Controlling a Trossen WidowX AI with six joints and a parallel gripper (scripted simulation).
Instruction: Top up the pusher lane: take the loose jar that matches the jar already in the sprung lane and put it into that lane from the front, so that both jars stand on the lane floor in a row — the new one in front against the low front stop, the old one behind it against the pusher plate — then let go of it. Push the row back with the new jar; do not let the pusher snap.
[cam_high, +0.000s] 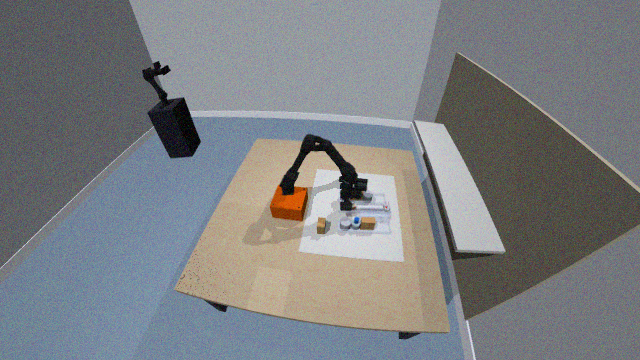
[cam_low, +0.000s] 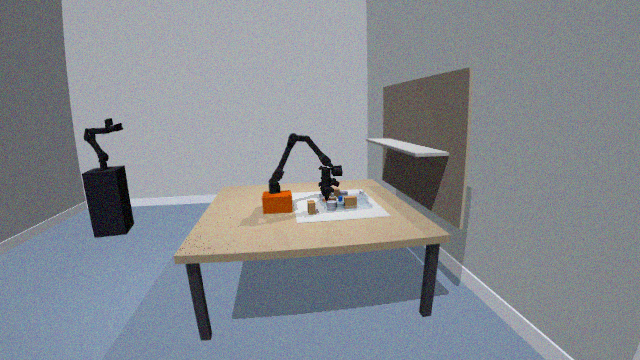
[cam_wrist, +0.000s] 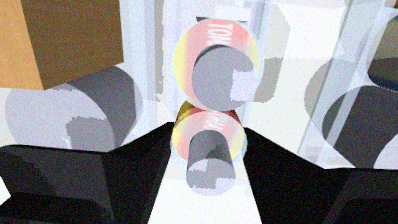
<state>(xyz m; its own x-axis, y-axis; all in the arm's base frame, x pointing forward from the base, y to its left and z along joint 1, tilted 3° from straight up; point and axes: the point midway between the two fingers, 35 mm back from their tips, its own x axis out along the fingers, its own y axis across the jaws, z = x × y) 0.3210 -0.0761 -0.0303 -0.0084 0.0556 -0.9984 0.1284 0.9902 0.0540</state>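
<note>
My gripper tip is now 14 cm short of the clear-walled lane, 4 cm to the left of it and 1 cm above it. From my gripper tip the other things lie so: brown block (14 cm behind, 13 cm to the right, 1 cm above).
</note>
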